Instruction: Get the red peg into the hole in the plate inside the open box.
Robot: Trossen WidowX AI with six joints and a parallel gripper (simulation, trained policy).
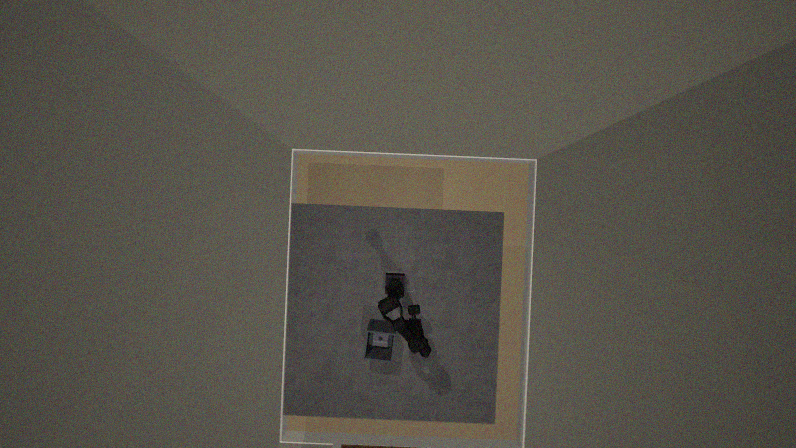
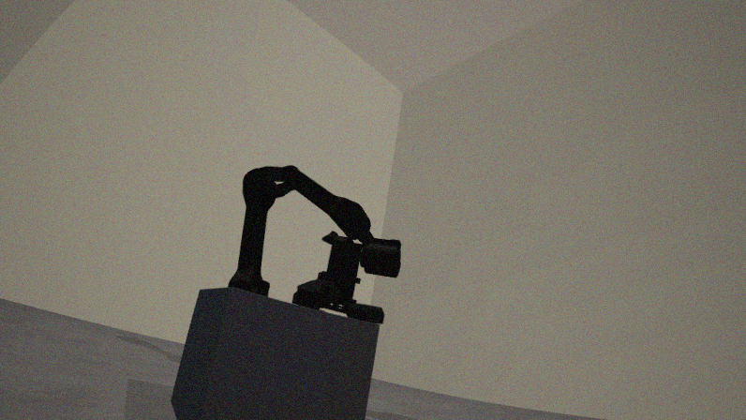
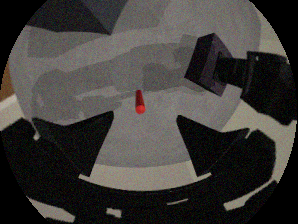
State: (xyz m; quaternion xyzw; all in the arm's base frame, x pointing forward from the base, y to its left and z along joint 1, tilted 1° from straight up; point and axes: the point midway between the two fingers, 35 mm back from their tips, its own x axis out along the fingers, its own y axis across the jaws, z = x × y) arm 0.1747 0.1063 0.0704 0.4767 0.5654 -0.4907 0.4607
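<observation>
Right now the red peg is 5 cm below my gripper tip and 1 cm ahead of it. The rest, counted from my gripper tip: pale plate (22 cm to the right, 14 cm ahead, 4 cm below).
</observation>
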